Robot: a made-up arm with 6 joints. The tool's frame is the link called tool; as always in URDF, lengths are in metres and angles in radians. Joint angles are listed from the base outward.
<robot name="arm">
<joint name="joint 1" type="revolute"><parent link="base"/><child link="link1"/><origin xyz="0 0 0.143" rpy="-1.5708 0 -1.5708"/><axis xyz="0 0 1"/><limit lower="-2.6" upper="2.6"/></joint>
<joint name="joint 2" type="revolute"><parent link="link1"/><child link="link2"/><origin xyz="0.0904 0.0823 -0.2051" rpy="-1.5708 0 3.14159"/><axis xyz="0 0 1"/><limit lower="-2.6" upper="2.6"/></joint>
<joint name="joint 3" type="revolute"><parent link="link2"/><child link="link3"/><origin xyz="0.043 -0.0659 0.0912" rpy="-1.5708 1.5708 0"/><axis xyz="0 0 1"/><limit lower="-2.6" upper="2.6"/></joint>
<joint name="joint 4" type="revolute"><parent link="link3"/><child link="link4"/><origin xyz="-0.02 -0.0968 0.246" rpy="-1.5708 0 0"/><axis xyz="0 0 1"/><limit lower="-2.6" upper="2.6"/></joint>
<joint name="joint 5" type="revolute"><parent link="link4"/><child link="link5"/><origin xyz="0.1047 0.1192 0.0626" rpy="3.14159 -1.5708 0"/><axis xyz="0 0 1"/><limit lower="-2.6" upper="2.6"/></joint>
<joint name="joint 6" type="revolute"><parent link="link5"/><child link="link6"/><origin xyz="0.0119 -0.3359 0.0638" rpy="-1.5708 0 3.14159"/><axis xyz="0 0 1"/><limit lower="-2.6" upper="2.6"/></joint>
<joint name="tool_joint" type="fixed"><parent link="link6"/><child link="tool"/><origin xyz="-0.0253 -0.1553 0.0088" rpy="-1.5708 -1.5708 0"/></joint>
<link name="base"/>
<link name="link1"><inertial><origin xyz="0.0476 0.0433 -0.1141"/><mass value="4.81"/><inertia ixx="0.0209" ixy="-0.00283" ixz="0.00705" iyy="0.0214" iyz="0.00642" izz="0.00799"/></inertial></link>
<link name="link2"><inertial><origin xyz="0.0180 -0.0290 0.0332"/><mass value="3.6"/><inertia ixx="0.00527" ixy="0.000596" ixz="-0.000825" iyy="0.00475" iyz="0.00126" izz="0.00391"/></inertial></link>
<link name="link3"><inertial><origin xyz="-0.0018 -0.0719 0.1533"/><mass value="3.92"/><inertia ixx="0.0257" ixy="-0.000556" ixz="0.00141" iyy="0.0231" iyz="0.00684" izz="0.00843"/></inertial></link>
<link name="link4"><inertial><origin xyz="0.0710 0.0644 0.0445"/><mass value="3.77"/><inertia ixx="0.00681" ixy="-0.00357" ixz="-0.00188" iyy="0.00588" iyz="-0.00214" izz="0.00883"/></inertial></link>
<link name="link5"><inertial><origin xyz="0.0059 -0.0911 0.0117"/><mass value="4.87"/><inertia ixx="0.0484" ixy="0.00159" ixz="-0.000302" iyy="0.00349" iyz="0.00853" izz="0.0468"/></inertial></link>
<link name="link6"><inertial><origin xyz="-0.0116 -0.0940 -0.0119"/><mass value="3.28"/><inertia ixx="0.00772" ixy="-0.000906" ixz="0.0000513" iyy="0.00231" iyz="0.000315" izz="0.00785"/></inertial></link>
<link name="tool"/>
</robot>
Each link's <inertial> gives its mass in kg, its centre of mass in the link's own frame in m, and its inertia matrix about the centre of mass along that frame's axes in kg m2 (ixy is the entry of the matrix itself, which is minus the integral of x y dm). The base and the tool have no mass. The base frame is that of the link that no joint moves.
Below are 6 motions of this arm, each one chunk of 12 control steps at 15 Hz.
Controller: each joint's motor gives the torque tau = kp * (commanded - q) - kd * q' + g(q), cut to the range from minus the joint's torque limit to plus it. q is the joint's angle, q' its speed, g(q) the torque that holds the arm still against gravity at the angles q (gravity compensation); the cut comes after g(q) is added. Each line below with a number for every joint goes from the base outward.
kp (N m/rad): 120 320 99 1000 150 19
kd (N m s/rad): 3.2 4.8 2 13 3.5 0.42
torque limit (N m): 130 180 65 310 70 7.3
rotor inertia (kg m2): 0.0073 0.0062 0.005 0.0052 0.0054 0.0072
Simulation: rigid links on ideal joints. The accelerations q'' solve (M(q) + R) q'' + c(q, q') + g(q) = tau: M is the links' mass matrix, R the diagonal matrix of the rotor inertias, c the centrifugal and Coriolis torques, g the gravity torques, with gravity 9.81 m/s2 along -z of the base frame. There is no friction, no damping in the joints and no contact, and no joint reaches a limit. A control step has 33 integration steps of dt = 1/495 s. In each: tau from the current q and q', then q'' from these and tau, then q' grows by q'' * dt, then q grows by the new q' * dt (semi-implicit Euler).
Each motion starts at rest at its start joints. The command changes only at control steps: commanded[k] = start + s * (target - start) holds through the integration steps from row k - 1 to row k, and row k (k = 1, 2, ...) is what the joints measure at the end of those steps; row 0 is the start. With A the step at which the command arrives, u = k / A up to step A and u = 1 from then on. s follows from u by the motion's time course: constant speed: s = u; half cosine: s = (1 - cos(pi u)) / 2; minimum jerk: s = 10 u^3 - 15 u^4 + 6 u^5; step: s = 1 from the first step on.
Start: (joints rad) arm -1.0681 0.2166 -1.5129 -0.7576 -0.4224 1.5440
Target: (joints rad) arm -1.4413 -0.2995 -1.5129 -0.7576 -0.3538 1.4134
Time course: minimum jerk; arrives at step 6
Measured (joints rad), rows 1 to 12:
1: -1.0753 0.2064 -1.5183 -0.7599 -0.4264 1.5315
2: -1.1144 0.1450 -1.5481 -0.7688 -0.4432 1.4686
3: -1.1938 -0.0002 -1.6041 -0.7735 -0.4566 1.3843
4: -1.2889 -0.2027 -1.6370 -0.7626 -0.4355 1.3809
5: -1.3630 -0.3694 -1.5850 -0.7420 -0.3733 1.4545
6: -1.4220 -0.4232 -1.4766 -0.7309 -0.3027 1.5276
7: -1.5009 -0.3811 -1.3887 -0.7421 -0.2758 1.5046
8: -1.5653 -0.3004 -1.3441 -0.7636 -0.2895 1.3317
9: -1.5841 -0.2333 -1.3347 -0.7789 -0.3073 1.1887
10: -1.5689 -0.2179 -1.3569 -0.7803 -0.3193 1.2091
11: -1.5286 -0.2629 -1.4137 -0.7699 -0.3312 1.2931
12: -1.4675 -0.3284 -1.4880 -0.7540 -0.3417 1.3859

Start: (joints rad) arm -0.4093 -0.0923 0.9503 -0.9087 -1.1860 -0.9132
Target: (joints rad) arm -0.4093 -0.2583 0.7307 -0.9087 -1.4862 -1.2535
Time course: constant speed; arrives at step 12
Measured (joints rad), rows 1 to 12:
1: -0.4242 -0.1060 0.9481 -0.9092 -1.2063 -0.9485
2: -0.4353 -0.1200 0.9406 -0.9093 -1.2272 -0.9777
3: -0.4388 -0.1315 0.9271 -0.9091 -1.2503 -1.0041
4: -0.4373 -0.1460 0.9067 -0.9092 -1.2762 -1.0312
5: -0.4302 -0.1613 0.8797 -0.9093 -1.3041 -1.0567
6: -0.4193 -0.1767 0.8484 -0.9094 -1.3339 -1.0832
7: -0.4071 -0.1927 0.8154 -0.9095 -1.3645 -1.1110
8: -0.3958 -0.2086 0.7836 -0.9095 -1.3945 -1.1401
9: -0.3877 -0.2238 0.7557 -0.9095 -1.4231 -1.1708
10: -0.3842 -0.2382 0.7334 -0.9094 -1.4497 -1.2019
11: -0.3856 -0.2516 0.7172 -0.9093 -1.4739 -1.2320
12: -0.3915 -0.2642 0.7063 -0.9092 -1.4962 -1.2606

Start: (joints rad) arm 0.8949 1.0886 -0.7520 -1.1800 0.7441 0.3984
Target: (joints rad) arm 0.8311 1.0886 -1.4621 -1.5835 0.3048 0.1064
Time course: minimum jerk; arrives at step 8
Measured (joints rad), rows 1 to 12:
1: 0.8981 1.0886 -0.7538 -1.1874 0.7397 0.3891
2: 0.9145 1.0918 -0.7706 -1.2269 0.7136 0.3369
3: 0.9399 1.1052 -0.8346 -1.3017 0.6534 0.2325
4: 0.9592 1.1181 -0.9648 -1.3948 0.5630 0.1245
5: 0.9589 1.1142 -1.1509 -1.4838 0.4554 0.0720
6: 0.9248 1.0927 -1.3578 -1.5487 0.3463 0.1010
7: 0.8427 1.0756 -1.5383 -1.5789 0.2590 0.1909
8: 0.7272 1.0863 -1.6548 -1.5835 0.2124 0.2821
9: 0.6322 1.1095 -1.7004 -1.5858 0.1989 0.3087
10: 0.6039 1.1200 -1.6907 -1.5880 0.2064 0.2838
11: 0.6491 1.1117 -1.6374 -1.5880 0.2281 0.2436
12: 0.7425 1.0973 -1.5500 -1.5868 0.2624 0.1849

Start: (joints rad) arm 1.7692 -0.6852 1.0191 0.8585 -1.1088 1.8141
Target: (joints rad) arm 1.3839 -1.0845 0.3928 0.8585 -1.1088 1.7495
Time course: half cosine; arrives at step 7
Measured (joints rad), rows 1 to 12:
1: 1.7558 -0.7018 0.9972 0.8583 -1.1232 1.8225
2: 1.7099 -0.7548 0.9296 0.8576 -1.1477 1.8315
3: 1.6295 -0.8414 0.8173 0.8570 -1.1541 1.8104
4: 1.5298 -0.9471 0.6739 0.8573 -1.1348 1.7605
5: 1.4376 -1.0489 0.5237 0.8586 -1.0978 1.7049
6: 1.3801 -1.1176 0.3905 0.8611 -1.0569 1.6694
7: 1.3699 -1.1310 0.3006 0.8646 -1.0271 1.6902
8: 1.3863 -1.1036 0.2720 0.8665 -1.0343 1.7796
9: 1.3968 -1.0710 0.3013 0.8651 -1.0774 1.8578
10: 1.3958 -1.0559 0.3662 0.8611 -1.1216 1.8389
11: 1.3885 -1.0665 0.4369 0.8558 -1.1459 1.7590
12: 1.3756 -1.0876 0.4815 0.8521 -1.1470 1.6851

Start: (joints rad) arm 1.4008 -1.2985 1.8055 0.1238 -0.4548 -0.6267
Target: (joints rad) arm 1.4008 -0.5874 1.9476 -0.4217 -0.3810 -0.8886
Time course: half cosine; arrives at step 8
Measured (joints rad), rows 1 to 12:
1: 1.4072 -1.2675 1.8117 0.1022 -0.4561 -0.6316
2: 1.4236 -1.1837 1.8313 0.0402 -0.4593 -0.6525
3: 1.4382 -1.0655 1.8551 -0.0526 -0.4601 -0.6829
4: 1.4407 -0.9290 1.8764 -0.1613 -0.4527 -0.7154
5: 1.4320 -0.7924 1.9019 -0.2681 -0.4356 -0.7578
6: 1.4142 -0.6760 1.9324 -0.3550 -0.4109 -0.8114
7: 1.3902 -0.5988 1.9650 -0.4089 -0.3836 -0.8669
8: 1.3630 -0.5758 1.9933 -0.4227 -0.3596 -0.9092
9: 1.3420 -0.5818 2.0116 -0.4207 -0.3466 -0.9305
10: 1.3355 -0.5855 2.0150 -0.4229 -0.3462 -0.9205
11: 1.3450 -0.5882 2.0022 -0.4239 -0.3535 -0.8973
12: 1.3678 -0.5892 1.9775 -0.4236 -0.3663 -0.8868

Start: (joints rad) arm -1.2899 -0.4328 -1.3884 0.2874 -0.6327 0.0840
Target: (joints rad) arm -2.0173 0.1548 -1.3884 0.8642 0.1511 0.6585
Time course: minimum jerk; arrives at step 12
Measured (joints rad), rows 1 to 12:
1: -1.2939 -0.4293 -1.3893 0.2904 -0.6287 0.0874
2: -1.3172 -0.4090 -1.3937 0.3085 -0.6050 0.1073
3: -1.3679 -0.3658 -1.3995 0.3484 -0.5521 0.1502
4: -1.4470 -0.3010 -1.4031 0.4102 -0.4690 0.2110
5: -1.5482 -0.2199 -1.4043 0.4897 -0.3614 0.2796
6: -1.6590 -0.1308 -1.4075 0.5798 -0.2409 0.3536
7: -1.7654 -0.0442 -1.4135 0.6715 -0.1200 0.4368
8: -1.8582 0.0310 -1.4177 0.7531 -0.0103 0.5210
9: -1.9321 0.0902 -1.4161 0.8143 0.0761 0.5888
10: -1.9832 0.1302 -1.4081 0.8504 0.1297 0.6317
11: -2.0108 0.1501 -1.3960 0.8639 0.1503 0.6526
12: -2.0207 0.1551 -1.3852 0.8640 0.1490 0.6606

